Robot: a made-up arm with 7 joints. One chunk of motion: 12 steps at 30 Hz.
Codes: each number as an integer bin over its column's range. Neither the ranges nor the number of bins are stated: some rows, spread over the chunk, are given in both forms.
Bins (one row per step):
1: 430 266 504 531 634 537 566
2: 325 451 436 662 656 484 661
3: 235 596 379 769 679 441 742
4: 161 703 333 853 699 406 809
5: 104 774 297 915 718 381 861
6: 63 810 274 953 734 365 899
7: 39 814 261 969 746 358 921
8: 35 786 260 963 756 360 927
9: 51 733 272 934 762 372 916
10: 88 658 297 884 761 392 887
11: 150 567 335 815 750 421 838
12: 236 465 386 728 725 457 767
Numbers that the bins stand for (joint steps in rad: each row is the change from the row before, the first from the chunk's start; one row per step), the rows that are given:
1: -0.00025 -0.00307 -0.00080 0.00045 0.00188 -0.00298 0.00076
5: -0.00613 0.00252 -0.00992 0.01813 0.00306 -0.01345 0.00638
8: -0.00737 0.00265 -0.01155 0.02034 0.00359 -0.01486 0.00763
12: -0.00375 -0.00088 -0.00600 0.00952 0.00316 -0.00835 0.00459
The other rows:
2: -0.00214 -0.00103 -0.00380 0.00648 0.00219 -0.00654 0.00257
3: -0.00377 0.00056 -0.00631 0.01141 0.00252 -0.00942 0.00411
4: -0.00510 0.00174 -0.00833 0.01528 0.00280 -0.01177 0.00539
6: -0.00686 0.00292 -0.01093 0.01988 0.00329 -0.01452 0.00710
7: -0.00730 0.00296 -0.01150 0.02062 0.00345 -0.01499 0.00752
9: -0.00708 0.00207 -0.01102 0.01901 0.00368 -0.01405 0.00742
10: -0.00641 0.00125 -0.00992 0.01670 0.00366 -0.01271 0.00687
11: -0.00530 0.00024 -0.00825 0.01353 0.00351 -0.01076 0.00594

